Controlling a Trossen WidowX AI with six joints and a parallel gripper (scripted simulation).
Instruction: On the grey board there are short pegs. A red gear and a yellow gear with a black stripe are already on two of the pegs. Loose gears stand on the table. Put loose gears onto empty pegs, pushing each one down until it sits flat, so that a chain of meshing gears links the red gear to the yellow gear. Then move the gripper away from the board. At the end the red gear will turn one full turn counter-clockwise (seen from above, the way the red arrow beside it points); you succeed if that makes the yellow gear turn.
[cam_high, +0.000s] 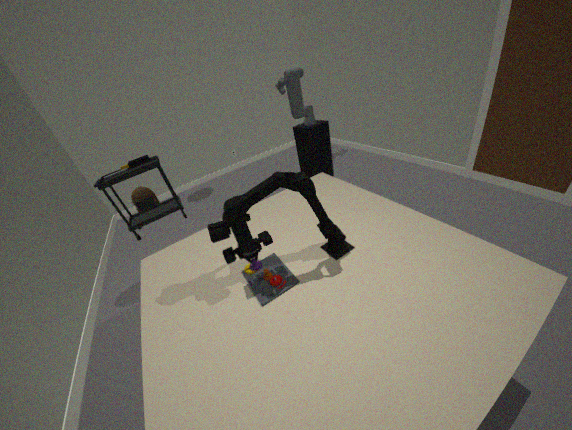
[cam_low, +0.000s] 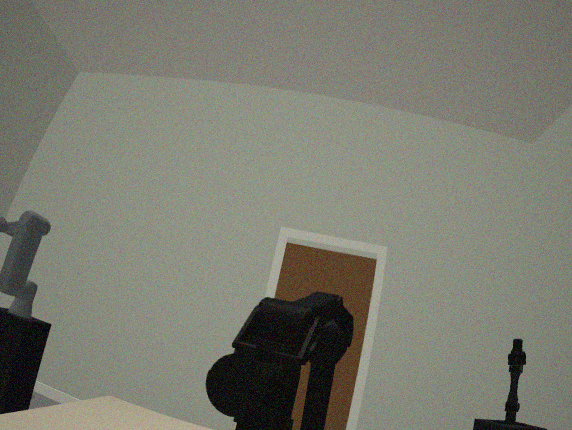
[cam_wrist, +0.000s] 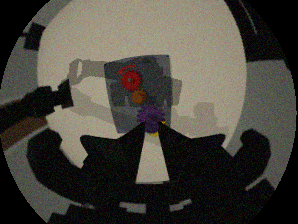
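Right now the orange gear is 60 mm below my gripper tip, 40 mm to the left of it and 20 mm behind it. From my gripper tip the other things lie so: yellow gear 70 mm below, 50 mm to the right, 10 mm ahead; then red gear 80 mm to the left, 70 mm below, 30 mm behind; then purple gear 10 mm below.
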